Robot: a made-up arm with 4 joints.
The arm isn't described. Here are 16 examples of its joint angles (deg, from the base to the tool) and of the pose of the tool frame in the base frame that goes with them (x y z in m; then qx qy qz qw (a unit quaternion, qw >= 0)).
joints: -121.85 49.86 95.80 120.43
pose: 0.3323 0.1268 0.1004 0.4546 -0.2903 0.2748 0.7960
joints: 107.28 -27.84 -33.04 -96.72
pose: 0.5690 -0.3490 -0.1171 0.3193 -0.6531 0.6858 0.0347
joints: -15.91 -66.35 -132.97 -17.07
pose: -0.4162 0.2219 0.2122 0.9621 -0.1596 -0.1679 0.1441
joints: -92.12 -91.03 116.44 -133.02
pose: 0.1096 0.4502 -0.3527 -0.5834 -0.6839 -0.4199 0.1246
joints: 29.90 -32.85 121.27 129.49
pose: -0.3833 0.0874 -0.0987 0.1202 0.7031 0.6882 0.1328
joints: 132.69 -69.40 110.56 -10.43
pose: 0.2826 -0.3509 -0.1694 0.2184 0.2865 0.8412 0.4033
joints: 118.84 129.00 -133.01 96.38
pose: 0.1529 -0.2376 -0.3919 -0.6532 0.3589 0.5603 0.3614
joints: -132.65 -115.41 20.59 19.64
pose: 0.1517 0.3915 0.1493 -0.1856 0.7107 -0.6611 0.1528
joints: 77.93 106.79 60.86 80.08
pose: -0.2447 -0.2468 0.1003 -0.5483 -0.5325 -0.5491 0.3382
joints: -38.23 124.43 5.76 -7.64
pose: -0.1719 0.5000 -0.0463 0.8459 -0.3229 -0.1947 0.3772
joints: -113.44 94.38 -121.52 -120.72
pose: -0.0143 0.5229 -0.4563 -0.7700 -0.3666 -0.2900 0.4343
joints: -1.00 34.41 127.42 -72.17
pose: -0.5101 0.1193 0.1522 0.7972 -0.1000 -0.5827 0.1225
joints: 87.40 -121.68 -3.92 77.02
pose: 0.1004 -0.3003 0.2612 -0.6998 -0.2751 -0.1533 0.6412
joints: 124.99 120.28 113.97 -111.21
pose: 0.4351 -0.2901 0.1691 -0.1015 0.6197 -0.5676 0.5325
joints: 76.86 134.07 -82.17 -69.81
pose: -0.3855 -0.4357 -0.3548 0.6009 -0.1800 0.2622 0.7333
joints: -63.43 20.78 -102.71 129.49
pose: -0.5232 0.0612 -0.0652 -0.1211 -0.7280 0.6738 0.0376
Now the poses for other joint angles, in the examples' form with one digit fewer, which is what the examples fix.
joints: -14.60 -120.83 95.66 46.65
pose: -0.358 -0.032 -0.106 -0.149 0.409 -0.199 0.878
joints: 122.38 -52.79 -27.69 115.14
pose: 0.490 -0.022 0.049 -0.731 0.007 0.096 0.675
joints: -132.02 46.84 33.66 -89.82
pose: 0.546 0.190 -0.266 0.306 0.637 0.679 0.197
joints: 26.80 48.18 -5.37 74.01
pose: -0.295 -0.079 -0.367 0.154 0.613 0.386 0.672
